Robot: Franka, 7 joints.
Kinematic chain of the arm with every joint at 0, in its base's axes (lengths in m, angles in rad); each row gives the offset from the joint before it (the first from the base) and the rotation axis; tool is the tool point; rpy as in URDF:
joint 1: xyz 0 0 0.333 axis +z
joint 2: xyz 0 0 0 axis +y
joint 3: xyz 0 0 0.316 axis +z
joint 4: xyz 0.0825 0 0 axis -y
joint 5: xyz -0.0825 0 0.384 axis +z
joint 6: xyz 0 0 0 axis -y
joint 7: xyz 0.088 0 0 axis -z
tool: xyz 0 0 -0.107 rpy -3.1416 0 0
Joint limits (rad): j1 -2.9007..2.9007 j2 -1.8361..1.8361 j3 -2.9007..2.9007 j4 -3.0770..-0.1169 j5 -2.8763..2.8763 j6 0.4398..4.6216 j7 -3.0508..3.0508
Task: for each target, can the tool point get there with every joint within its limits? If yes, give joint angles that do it. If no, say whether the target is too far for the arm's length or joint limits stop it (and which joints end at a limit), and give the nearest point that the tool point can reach.
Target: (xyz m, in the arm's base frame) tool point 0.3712 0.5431 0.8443
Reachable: yes | joints 1.1306 0.6974 -0.1534 -0.4848 0.9272 3.2248 0.5573
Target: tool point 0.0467 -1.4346 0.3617
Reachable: no: too far | nearest point 0.0279 -0.8573 0.3502 | short by 0.578 m
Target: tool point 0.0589 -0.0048 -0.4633
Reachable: no: joint limits stop it (at a limit: joint 2) | nearest point 0.1058 -0.0086 -0.3304 | short by 0.141 m
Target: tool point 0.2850 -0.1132 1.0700
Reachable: yes | joints 0.7647 0.6639 -2.3156 -0.9041 -1.0886 1.8358 -0.7024
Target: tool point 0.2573 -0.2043 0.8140
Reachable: yes | joints -0.7053 -0.5309 -0.2333 -1.9447 -1.4897 3.7430 -0.4269
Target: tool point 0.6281 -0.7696 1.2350
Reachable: no: too far | nearest point 0.4016 -0.4921 0.9097 | short by 0.484 m
